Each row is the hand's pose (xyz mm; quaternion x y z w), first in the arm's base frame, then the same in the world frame.
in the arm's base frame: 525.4 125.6 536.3 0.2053 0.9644 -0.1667 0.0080
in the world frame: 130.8 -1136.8 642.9 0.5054 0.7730 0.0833 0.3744
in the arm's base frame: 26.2 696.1 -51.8 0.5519 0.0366 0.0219 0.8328
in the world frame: 585.2 -391.6 244.6 0.5760 -0.4988 0.0539 0.6454
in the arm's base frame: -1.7 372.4 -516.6 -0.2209 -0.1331 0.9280 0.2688
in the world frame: 858.2 -648.0 -181.3 -0.6072 -0.3021 0.5876 0.4412
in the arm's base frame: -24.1 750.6 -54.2 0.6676 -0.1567 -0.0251 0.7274
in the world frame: 582.5 -318.2 234.1 0.6287 -0.6371 0.0689 0.4406
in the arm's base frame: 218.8 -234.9 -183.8 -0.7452 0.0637 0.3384 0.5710
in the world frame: 482.3 -1268.1 -132.8 -0.6843 -0.0553 -0.1993 0.6993
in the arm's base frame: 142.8 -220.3 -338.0 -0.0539 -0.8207 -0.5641 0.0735
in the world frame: 582.5 -1214.9 -262.8 -0.0042 0.6302 0.6289 0.4552
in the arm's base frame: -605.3 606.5 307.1 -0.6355 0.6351 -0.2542 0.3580
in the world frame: -23.6 -100.5 -38.7 -0.1993 0.5725 -0.5115 0.6090
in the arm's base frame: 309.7 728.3 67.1 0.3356 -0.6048 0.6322 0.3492
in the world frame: 621.5 -525.0 521.0 -0.1201 -0.8417 0.5078 0.1390
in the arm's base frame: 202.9 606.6 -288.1 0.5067 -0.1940 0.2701 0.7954
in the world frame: 832.6 -569.0 195.6 0.3585 -0.6969 0.2199 0.5809
